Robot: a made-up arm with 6 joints.
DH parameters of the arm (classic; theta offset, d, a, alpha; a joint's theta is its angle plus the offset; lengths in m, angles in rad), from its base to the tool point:
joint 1: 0 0.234 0 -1.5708
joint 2: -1.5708 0 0.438 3.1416
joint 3: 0 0 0 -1.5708
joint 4: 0 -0.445 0 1.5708
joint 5: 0 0.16 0 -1.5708
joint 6: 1.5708 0 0 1.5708
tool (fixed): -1.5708 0 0 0
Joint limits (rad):
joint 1: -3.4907..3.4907
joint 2: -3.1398..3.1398
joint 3: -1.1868..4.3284
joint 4: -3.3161..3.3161
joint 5: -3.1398..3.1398
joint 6: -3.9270..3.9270
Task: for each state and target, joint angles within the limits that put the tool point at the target. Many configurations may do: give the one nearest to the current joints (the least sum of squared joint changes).
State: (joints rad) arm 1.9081 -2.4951 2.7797 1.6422 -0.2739 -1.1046
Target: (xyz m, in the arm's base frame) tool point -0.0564 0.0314 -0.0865
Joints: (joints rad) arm 2.0427 -2.0035 3.6483 1.7975 -0.2739 -1.1046
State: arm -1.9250 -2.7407 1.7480 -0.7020 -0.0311 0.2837
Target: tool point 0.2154 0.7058 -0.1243
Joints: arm -2.0093 -2.4788 0.9566 -0.8581 -0.0311 0.2837
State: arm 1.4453 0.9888 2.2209 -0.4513 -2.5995 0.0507
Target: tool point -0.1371 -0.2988 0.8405
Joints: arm 0.6498 0.2704 3.0759 -0.2520 -2.5995 0.0507
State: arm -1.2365 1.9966 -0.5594 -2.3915 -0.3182 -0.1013
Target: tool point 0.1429 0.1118 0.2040
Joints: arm -1.6412 2.9183 -1.0992 -2.5713 -0.3182 -0.1013
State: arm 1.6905 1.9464 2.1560 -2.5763 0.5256 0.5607
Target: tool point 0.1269 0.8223 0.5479
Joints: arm 1.2672 1.3849 2.1422 -2.4652 0.5256 0.5607
